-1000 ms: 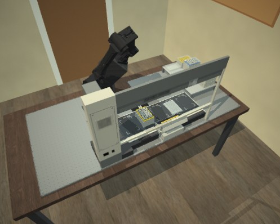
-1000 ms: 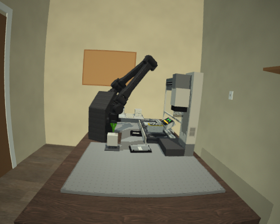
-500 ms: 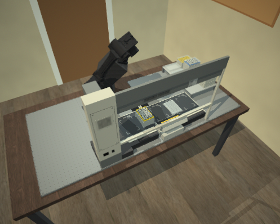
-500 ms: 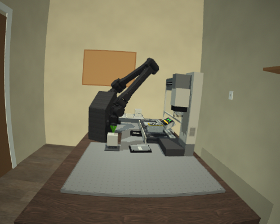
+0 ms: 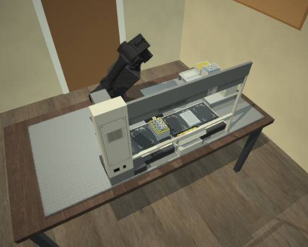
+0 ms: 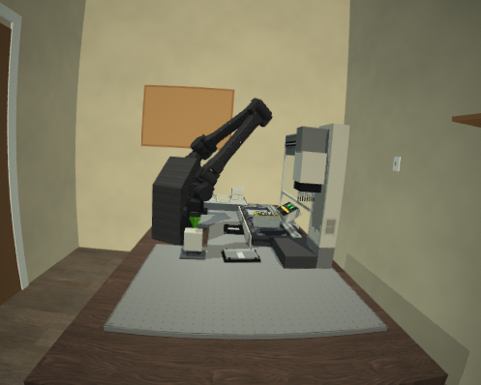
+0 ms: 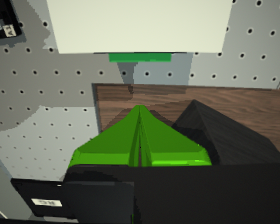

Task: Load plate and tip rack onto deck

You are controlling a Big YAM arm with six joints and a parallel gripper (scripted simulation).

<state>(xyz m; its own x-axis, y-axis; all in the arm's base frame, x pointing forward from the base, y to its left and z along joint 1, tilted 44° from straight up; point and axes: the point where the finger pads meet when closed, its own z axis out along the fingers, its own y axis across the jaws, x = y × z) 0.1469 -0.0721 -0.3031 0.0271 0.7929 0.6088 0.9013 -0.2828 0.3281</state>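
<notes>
The white ready button box lies 6 cm to the right of my hand and 1 cm below it. From my hand the other things lie so: perforated board: 21 cm ahead, 23 cm to the left, 8 cm below; LP1 label: 19 cm ahead, 10 cm to the right, 7 cm below; dark lid park LP1: 19 cm ahead, 10 cm to the right, 8 cm below.
</notes>
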